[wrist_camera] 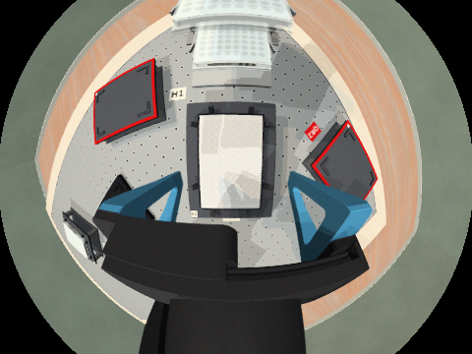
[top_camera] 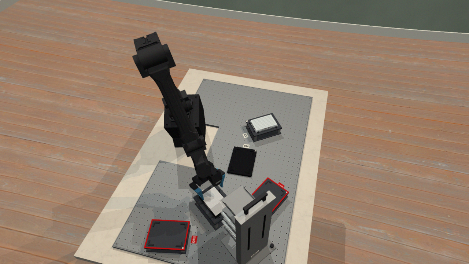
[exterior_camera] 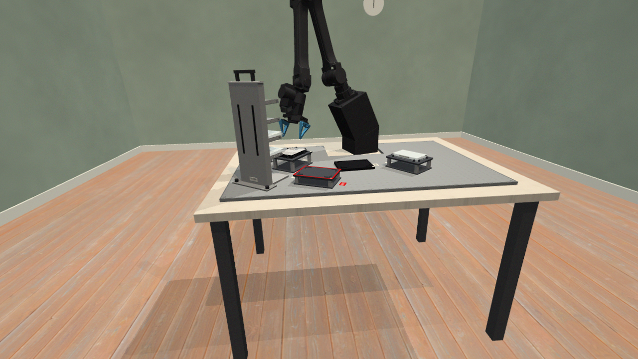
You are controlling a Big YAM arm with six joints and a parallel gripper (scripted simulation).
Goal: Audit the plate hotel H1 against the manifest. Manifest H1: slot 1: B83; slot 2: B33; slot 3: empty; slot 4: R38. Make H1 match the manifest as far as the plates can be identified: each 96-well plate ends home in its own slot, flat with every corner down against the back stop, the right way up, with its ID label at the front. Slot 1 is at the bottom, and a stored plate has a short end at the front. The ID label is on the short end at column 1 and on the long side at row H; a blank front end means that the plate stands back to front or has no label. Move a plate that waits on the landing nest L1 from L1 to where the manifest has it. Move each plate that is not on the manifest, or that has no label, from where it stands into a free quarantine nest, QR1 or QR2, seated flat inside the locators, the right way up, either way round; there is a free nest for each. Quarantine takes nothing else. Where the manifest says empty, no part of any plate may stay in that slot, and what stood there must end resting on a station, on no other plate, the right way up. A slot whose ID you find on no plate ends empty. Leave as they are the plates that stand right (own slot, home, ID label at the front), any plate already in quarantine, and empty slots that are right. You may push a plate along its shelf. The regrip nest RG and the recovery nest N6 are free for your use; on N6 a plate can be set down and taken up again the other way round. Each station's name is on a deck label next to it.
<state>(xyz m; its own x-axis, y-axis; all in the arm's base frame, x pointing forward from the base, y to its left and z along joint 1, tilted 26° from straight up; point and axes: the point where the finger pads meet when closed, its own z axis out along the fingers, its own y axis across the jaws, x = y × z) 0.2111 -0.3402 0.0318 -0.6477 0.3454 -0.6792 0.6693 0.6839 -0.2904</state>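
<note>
My gripper is now 10 mm short of the regrip nest RG and 90 mm above it. Round my hand: plate hotel H1: 200 mm ahead, 170 mm to the right, 50 mm above; H1 deck label: 160 mm ahead, 10 mm to the right, 140 mm below; red-edged quarantine nest QR2: 160 mm behind, 160 mm to the right, 110 mm below.
</note>
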